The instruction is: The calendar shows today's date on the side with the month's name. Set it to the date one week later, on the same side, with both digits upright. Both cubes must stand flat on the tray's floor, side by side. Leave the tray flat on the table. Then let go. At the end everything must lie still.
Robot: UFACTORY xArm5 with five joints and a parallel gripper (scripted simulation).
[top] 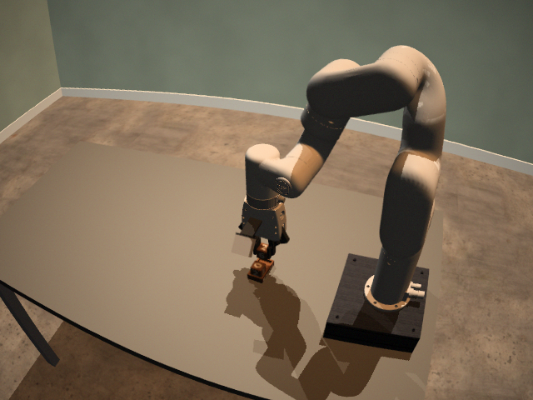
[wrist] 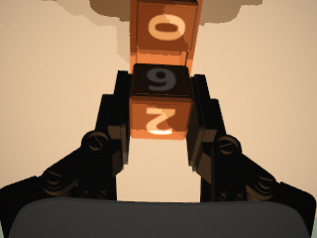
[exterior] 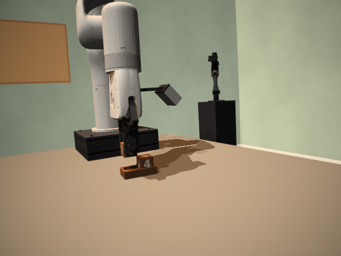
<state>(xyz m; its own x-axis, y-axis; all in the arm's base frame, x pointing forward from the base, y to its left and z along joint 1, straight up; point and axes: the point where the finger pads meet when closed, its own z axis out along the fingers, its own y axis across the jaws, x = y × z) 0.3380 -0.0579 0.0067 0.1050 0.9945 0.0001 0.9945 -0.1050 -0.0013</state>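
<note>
The brown tray is 20 mm to the left of my hand and 70 mm below it.
</note>
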